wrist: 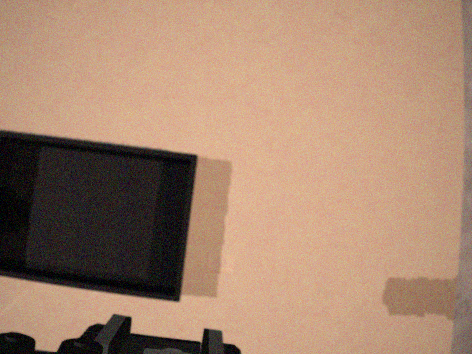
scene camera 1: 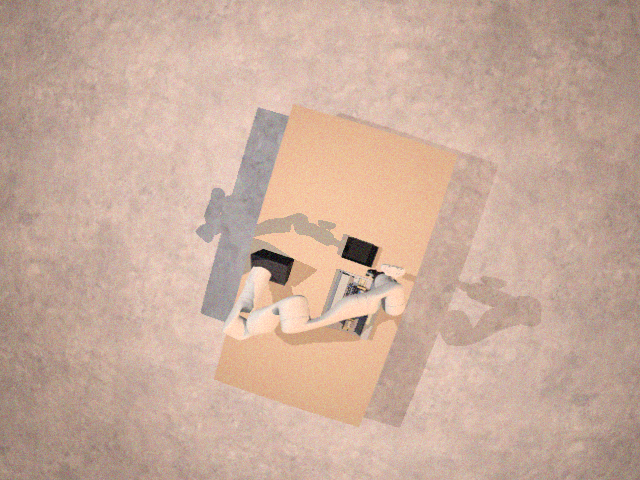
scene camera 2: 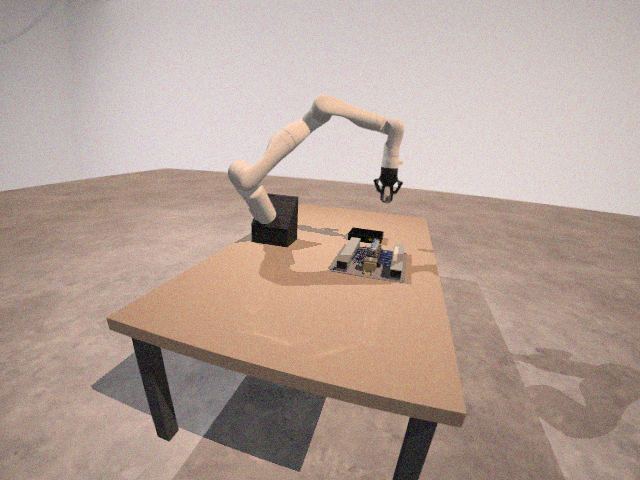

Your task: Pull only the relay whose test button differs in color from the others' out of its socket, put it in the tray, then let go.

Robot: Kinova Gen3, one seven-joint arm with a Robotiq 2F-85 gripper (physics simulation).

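Frame: origin at the arm's base, x ahead, y left, z up, level; centimetres.
Where they show: gripper, fingertip midpoint: [wrist: 164,347] [scene camera 1: 377,272] [scene camera 2: 386,201]; arm's base, link origin: [scene camera 1: 262,272] [scene camera 2: 266,215].
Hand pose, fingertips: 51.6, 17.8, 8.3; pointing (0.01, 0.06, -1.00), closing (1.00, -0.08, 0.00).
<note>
Each offset is from my fingertips to the top centre of the thing, as dx, dy, dz. "spot": to the spot under its first point. Level surfaces: height alone.
The black tray @(-8.0, +4.7, -17.2) [scene camera 1: 360,251] [scene camera 2: 356,233] [wrist: 95,215] lies on the table, and its inside looks empty in the wrist view. My gripper [scene camera 1: 371,272] [scene camera 2: 386,199] [wrist: 165,346] is shut on a relay, raised well above the table. In the wrist view the fingertips are at the bottom edge, below the tray's right part. A small greyish piece of the relay @(spot: +0.1, +0.4, +1.8) [wrist: 164,351] shows between them; its test button is hidden. The relay board [scene camera 1: 337,289] [scene camera 2: 347,253] stands beside the tray, with blue wires and relays in a row, partly covered by my arm in the top view.
The board's two raised grey wire ducts stand on either side of the relay row. The black base block [scene camera 1: 273,266] [scene camera 2: 283,227] of the arm stands near the table's left edge. The table @(dz -20.7) [scene camera 1: 361,170] [scene camera 2: 289,320] ends a little to the right of the board.
</note>
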